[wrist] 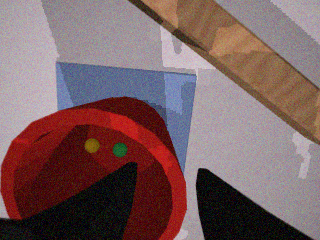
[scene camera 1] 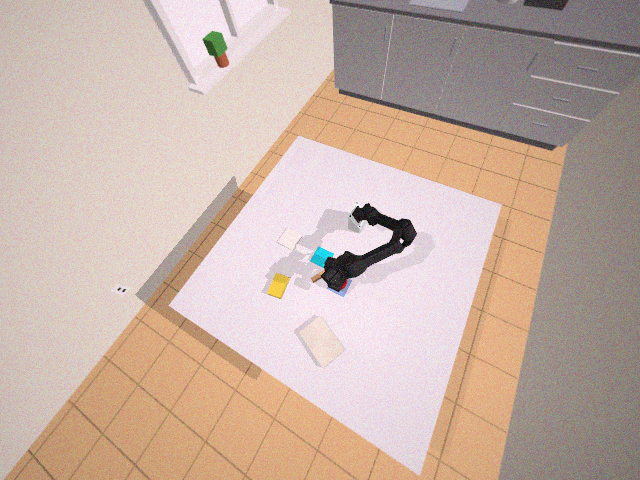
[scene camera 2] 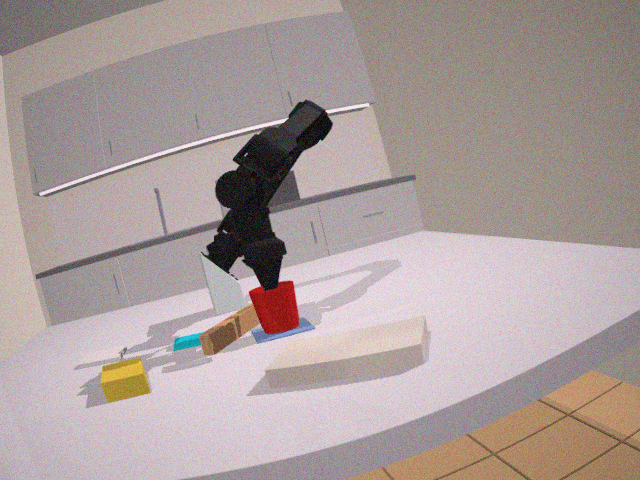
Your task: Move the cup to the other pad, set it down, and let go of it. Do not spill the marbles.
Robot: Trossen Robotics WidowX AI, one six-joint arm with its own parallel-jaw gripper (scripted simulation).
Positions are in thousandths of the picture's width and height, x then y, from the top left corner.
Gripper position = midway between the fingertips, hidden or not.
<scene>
In view: the gripper (scene camera 2: 424,622), a red cup (scene camera 2: 432,645) and a wooden plank (scene camera 2: 337,707).
The red cup is seen too in the wrist view (wrist: 161,685). The gripper is seen too in the wrist view (wrist: 520,723).
</scene>
